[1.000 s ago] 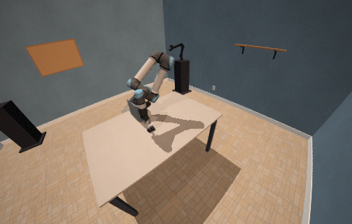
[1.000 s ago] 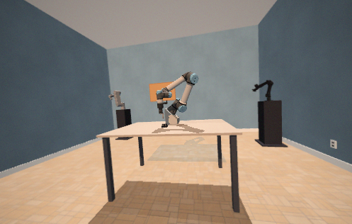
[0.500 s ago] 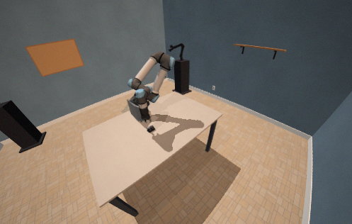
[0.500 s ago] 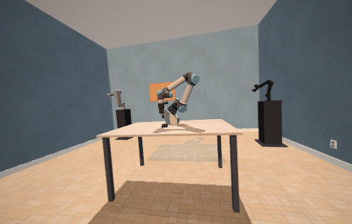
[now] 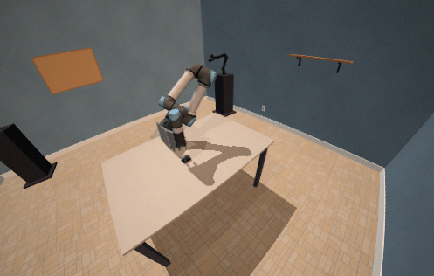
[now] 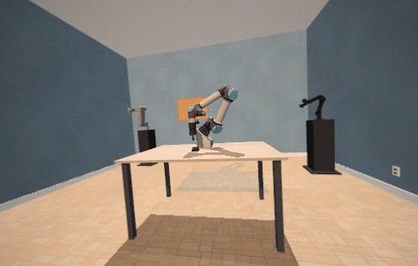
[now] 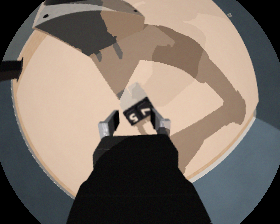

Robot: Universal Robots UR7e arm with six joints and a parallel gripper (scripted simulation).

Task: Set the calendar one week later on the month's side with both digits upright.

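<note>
The dark calendar cube is 10 cm below my hand, 2 cm ahead of it and 1 cm to the right of it. Also, from my hand: calendar tray (12 cm below, 2 cm ahead).
</note>
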